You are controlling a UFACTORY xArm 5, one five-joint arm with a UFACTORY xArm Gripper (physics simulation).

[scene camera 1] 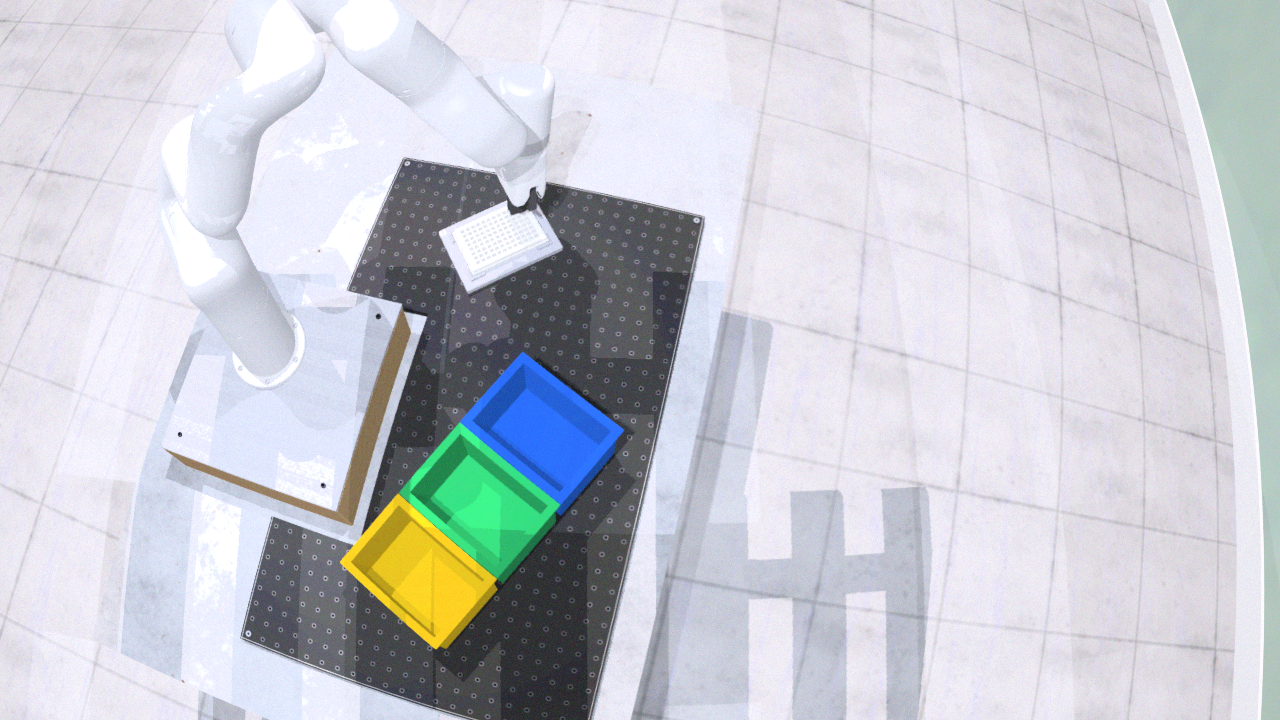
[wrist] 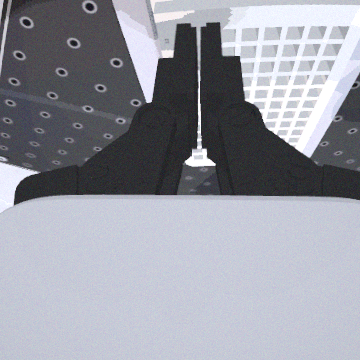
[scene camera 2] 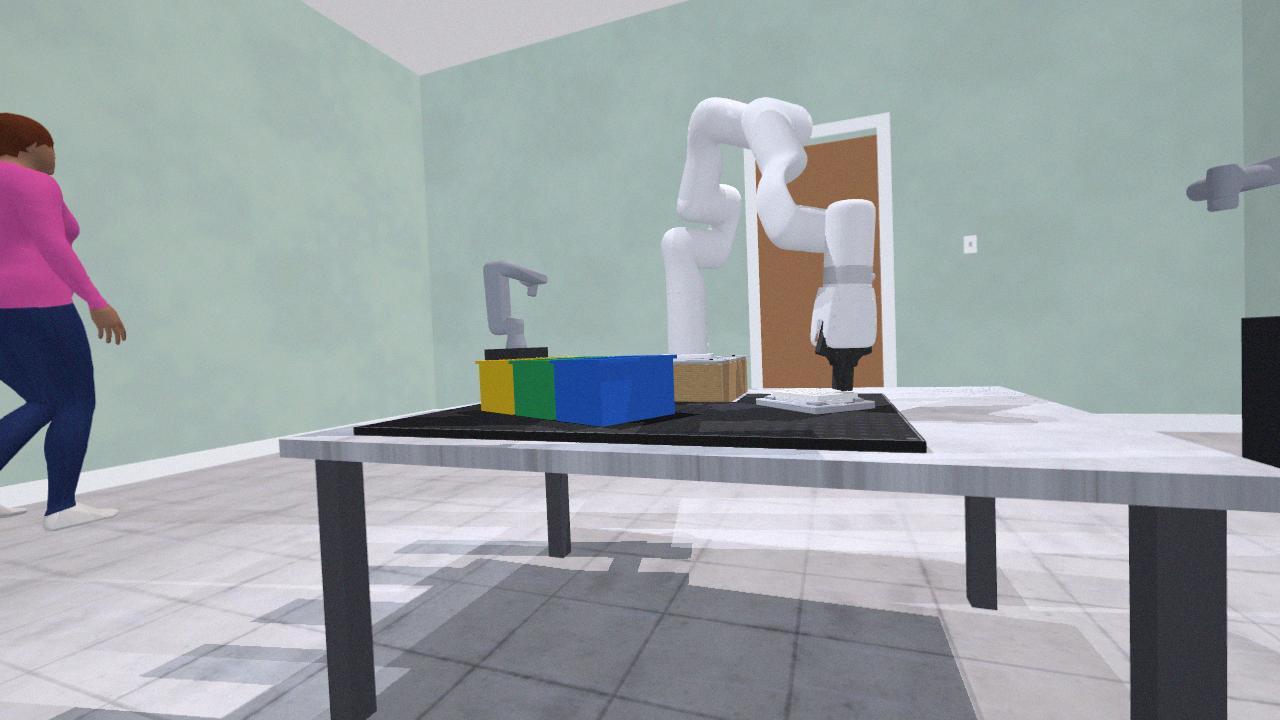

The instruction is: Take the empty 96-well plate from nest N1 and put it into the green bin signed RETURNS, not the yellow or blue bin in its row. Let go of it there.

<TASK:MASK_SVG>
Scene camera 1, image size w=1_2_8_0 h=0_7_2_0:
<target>my gripper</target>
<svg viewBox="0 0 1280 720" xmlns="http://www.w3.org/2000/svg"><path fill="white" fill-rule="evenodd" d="M549 142L545 149L536 155L518 157L507 166L494 168L507 193L507 209L511 215L537 209L537 195L539 198L543 198L546 188L545 150Z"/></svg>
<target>white 96-well plate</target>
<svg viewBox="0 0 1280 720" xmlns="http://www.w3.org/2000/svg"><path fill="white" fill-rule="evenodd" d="M532 211L526 210L523 213L511 215L506 206L455 229L452 235L473 276L548 242Z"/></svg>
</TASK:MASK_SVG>
